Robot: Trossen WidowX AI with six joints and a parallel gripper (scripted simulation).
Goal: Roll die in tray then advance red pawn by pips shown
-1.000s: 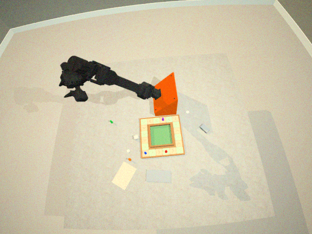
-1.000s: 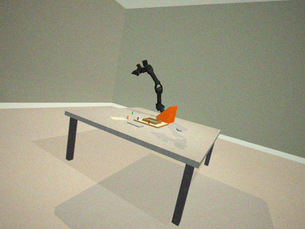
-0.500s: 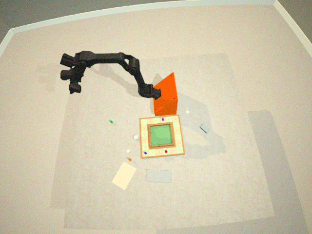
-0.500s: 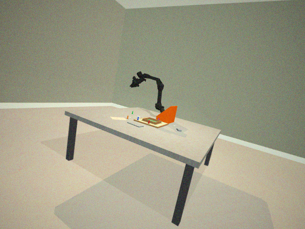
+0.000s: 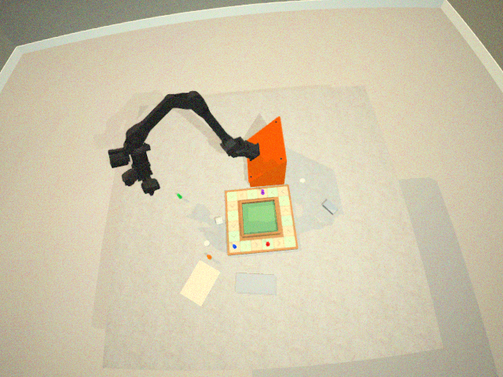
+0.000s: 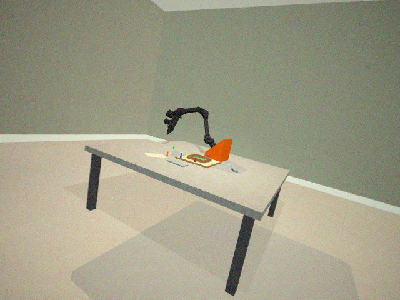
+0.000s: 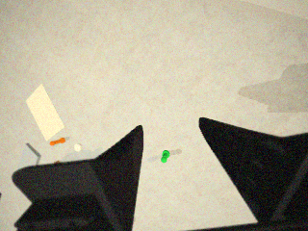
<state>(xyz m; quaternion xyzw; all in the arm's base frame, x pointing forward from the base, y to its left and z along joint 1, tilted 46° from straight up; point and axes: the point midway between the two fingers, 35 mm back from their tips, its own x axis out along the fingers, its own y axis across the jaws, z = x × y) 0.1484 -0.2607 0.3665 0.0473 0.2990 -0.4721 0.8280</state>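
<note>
The white die is 12 cm ahead of my gripper tip, 27 cm to the left of it and 11 cm below it. From my gripper tip the other things lie so: green pawn 2 cm behind, 9 cm to the left, 11 cm below; then orange pawn 27 cm ahead, 23 cm to the left, 11 cm below; then blue pawn 23 cm ahead, 33 cm to the left, 10 cm below.
</note>
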